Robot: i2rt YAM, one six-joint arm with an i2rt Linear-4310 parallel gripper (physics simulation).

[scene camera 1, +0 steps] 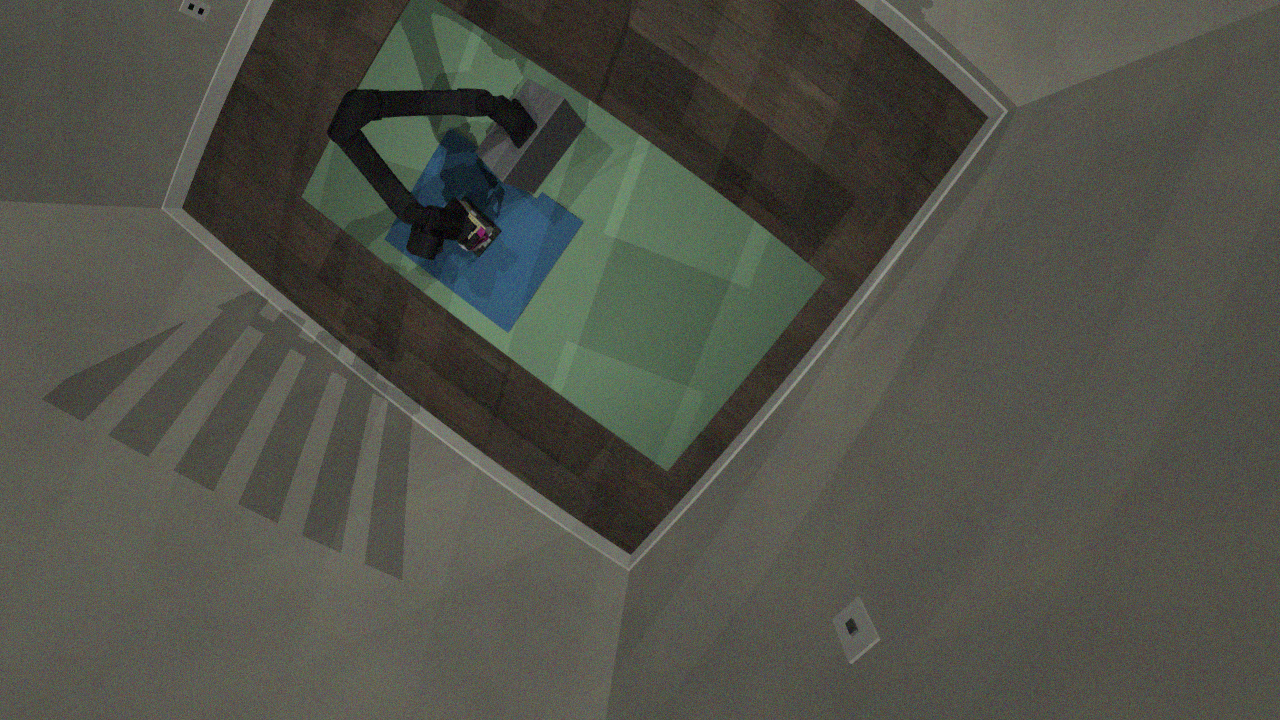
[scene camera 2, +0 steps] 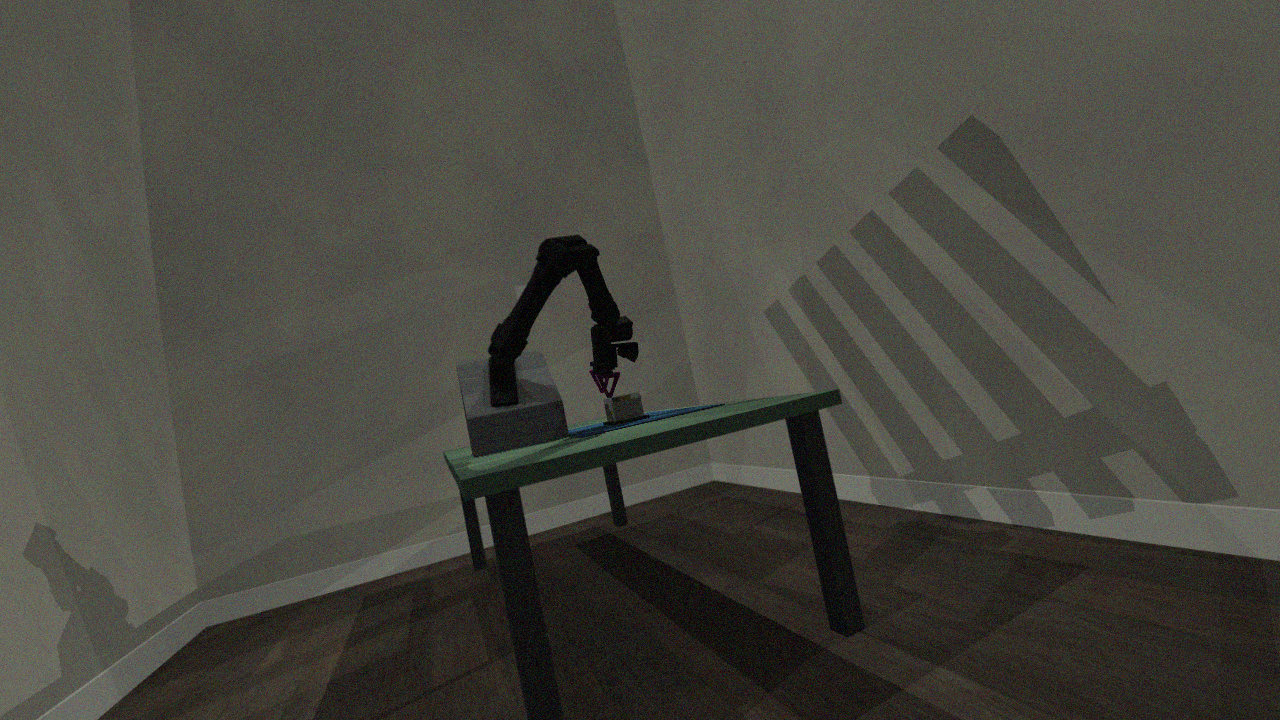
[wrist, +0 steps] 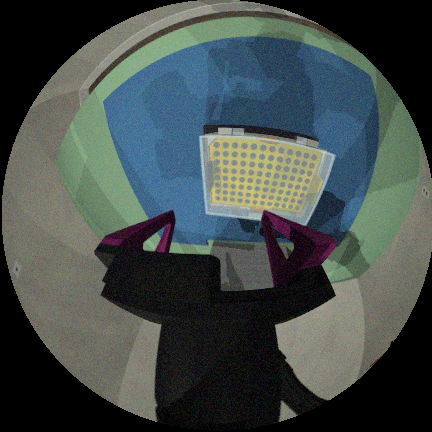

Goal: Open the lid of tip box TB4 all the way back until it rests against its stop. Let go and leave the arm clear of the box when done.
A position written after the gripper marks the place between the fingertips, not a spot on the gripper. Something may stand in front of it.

The gripper (scene camera 1: 477,226) is open and touches a tip box lid (wrist: 242,175). Further things: a blue mat (scene camera 1: 500,283).
The gripper also shows in scene camera 2 (scene camera 2: 606,395) and in the wrist view (wrist: 217,214). The blue mat is seen too in scene camera 2 (scene camera 2: 598,428) and in the wrist view (wrist: 154,117).
